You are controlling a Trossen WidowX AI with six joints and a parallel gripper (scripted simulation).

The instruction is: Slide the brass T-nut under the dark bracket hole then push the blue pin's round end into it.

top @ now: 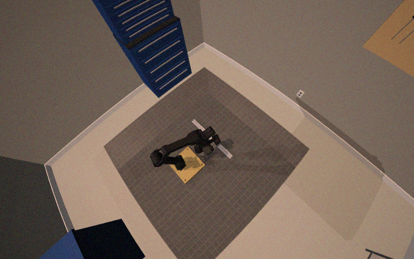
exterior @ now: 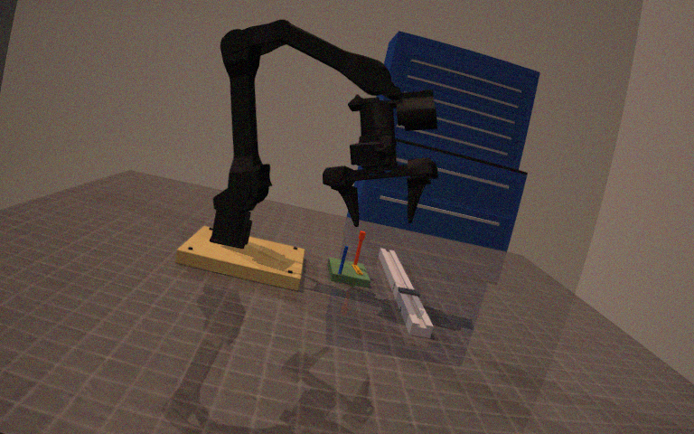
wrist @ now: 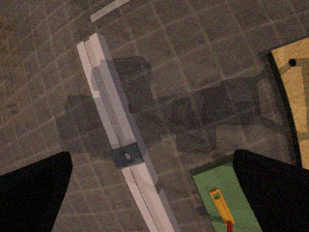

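Now: gripper tip 11 cm to the right of the brass T-nut and 8 cm above it. The rest, counted from my gripper tip: green tray: 12 cm below, 9 cm to the left, 3 cm behind; then blue pin: 10 cm below, 7 cm to the left, 4 cm behind.
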